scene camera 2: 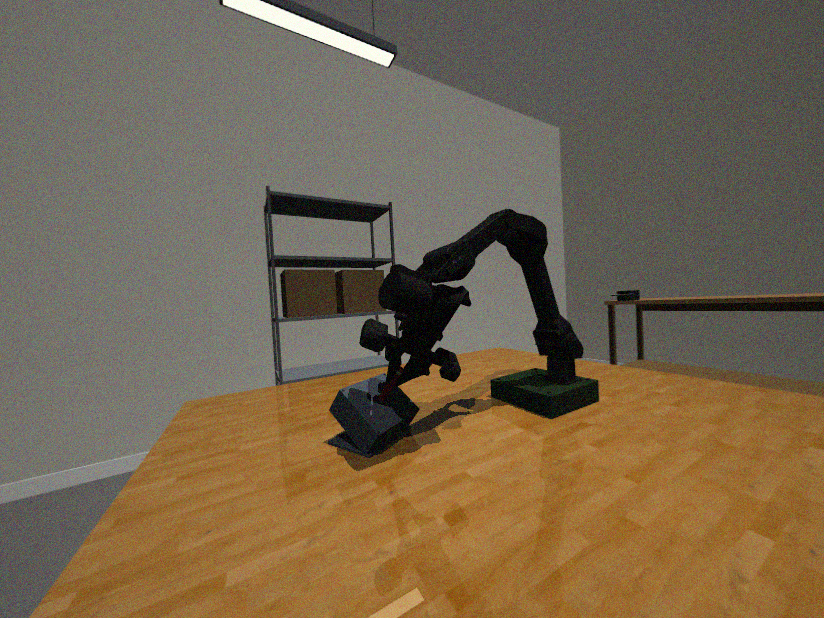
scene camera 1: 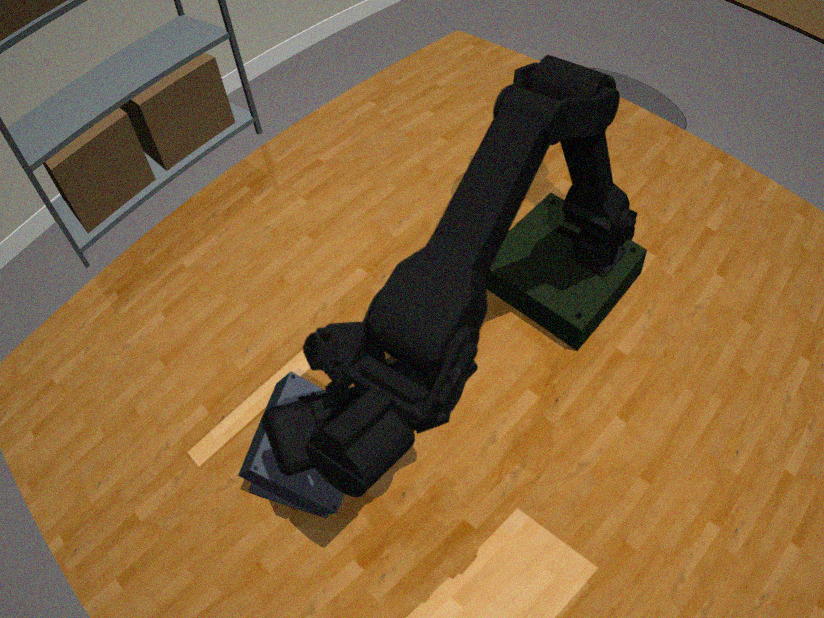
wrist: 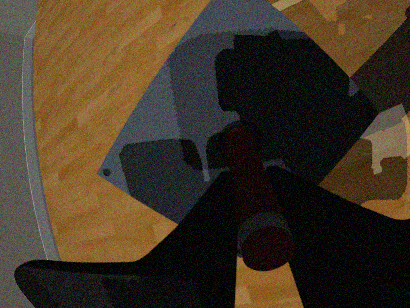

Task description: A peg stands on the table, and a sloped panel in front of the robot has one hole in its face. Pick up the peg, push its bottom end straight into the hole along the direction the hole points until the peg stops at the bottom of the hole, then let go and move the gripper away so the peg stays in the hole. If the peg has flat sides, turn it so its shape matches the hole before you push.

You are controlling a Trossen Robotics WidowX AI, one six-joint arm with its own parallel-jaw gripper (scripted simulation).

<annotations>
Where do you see a sloped panel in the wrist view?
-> At 263,69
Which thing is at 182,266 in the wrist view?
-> My gripper.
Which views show my gripper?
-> Scene camera 2, scene camera 1 and the wrist view: all of them.
</annotations>
